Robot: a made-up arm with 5 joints.
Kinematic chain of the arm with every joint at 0, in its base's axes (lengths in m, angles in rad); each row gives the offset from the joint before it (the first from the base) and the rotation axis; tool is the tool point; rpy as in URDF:
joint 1: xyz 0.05 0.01 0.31 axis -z
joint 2: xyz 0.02 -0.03 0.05 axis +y
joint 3: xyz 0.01 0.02 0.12 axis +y
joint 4: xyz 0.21 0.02 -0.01 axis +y
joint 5: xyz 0.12 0 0.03 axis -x
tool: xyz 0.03 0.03 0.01 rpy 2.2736 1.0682 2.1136
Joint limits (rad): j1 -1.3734..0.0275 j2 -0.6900..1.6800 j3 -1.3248..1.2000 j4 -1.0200..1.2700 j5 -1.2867..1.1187
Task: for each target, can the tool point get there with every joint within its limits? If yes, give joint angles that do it. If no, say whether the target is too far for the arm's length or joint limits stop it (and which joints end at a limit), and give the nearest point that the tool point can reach.
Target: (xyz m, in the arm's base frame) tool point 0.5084 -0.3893 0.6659
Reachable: no: too far | nearest point 0.4760 0.0071 0.6364 | short by 0.399 m
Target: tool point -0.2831 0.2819 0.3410
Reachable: no: joint limits stop it (at a limit: joint 1, joint 2, joint 3) | nearest point -0.1674 0.0574 0.3193 | short by 0.253 m
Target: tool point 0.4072 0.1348 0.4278
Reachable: yes | joints -0.2362 0.0017 0.3066 -0.3506 0.8256
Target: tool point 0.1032 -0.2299 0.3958
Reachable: no: joint limits stop it (at a limit: joint 1, joint 2, joint 3, joint 5) | nearest point 0.0016 -0.1871 0.3813 | short by 0.111 m
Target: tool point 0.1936 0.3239 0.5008
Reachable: yes | joints -1.0376 -0.3325 -0.0214 0.9171 -0.2926
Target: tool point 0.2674 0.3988 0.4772
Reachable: yes | joints -0.9679 0.6786 -0.5267 -0.4681 0.4353
